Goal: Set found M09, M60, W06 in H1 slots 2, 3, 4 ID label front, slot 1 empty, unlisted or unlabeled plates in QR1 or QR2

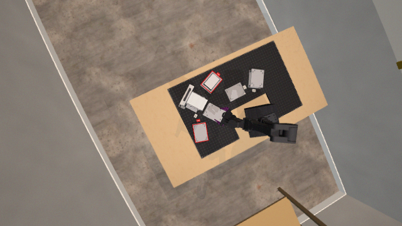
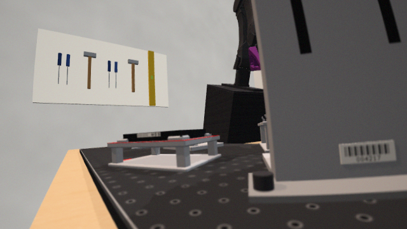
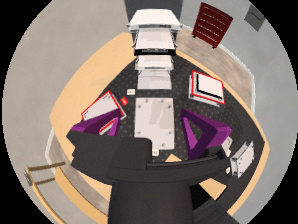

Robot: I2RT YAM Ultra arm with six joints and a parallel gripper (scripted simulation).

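The white well plate lies 150 mm ahead of my hand, 110 mm to the left of it and 60 mm above it. Round my hand: plate hotel H1: 210 mm ahead, 170 mm to the left, 50 mm below; red-rimmed nest: 170 mm to the left, 160 mm below, 110 mm behind; black-sided plate: 270 mm ahead, 150 mm below, 90 mm to the right.
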